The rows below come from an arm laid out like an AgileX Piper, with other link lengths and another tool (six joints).
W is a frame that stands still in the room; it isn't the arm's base.
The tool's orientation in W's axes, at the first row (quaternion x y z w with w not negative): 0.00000 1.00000 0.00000 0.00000
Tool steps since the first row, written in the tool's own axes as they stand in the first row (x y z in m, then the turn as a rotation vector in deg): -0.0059 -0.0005 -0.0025 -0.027 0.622 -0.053; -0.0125 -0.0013 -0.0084 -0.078 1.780 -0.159; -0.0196 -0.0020 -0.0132 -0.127 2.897 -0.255; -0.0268 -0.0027 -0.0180 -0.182 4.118 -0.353; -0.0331 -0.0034 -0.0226 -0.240 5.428 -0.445; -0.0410 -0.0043 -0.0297 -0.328 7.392 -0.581; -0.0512 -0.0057 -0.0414 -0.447 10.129 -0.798; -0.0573 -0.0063 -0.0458 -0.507 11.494 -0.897; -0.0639 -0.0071 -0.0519 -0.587 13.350 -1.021
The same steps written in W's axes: 0.0059 -0.0005 0.0025 0.027 0.622 0.053; 0.0125 -0.0013 0.0084 0.078 1.780 0.159; 0.0196 -0.0020 0.0132 0.127 2.897 0.255; 0.0268 -0.0027 0.0180 0.182 4.118 0.353; 0.0331 -0.0034 0.0226 0.240 5.428 0.445; 0.0410 -0.0043 0.0297 0.328 7.392 0.581; 0.0512 -0.0057 0.0414 0.447 10.129 0.798; 0.0573 -0.0063 0.0458 0.507 11.494 0.897; 0.0639 -0.0071 0.0519 0.587 13.350 1.021
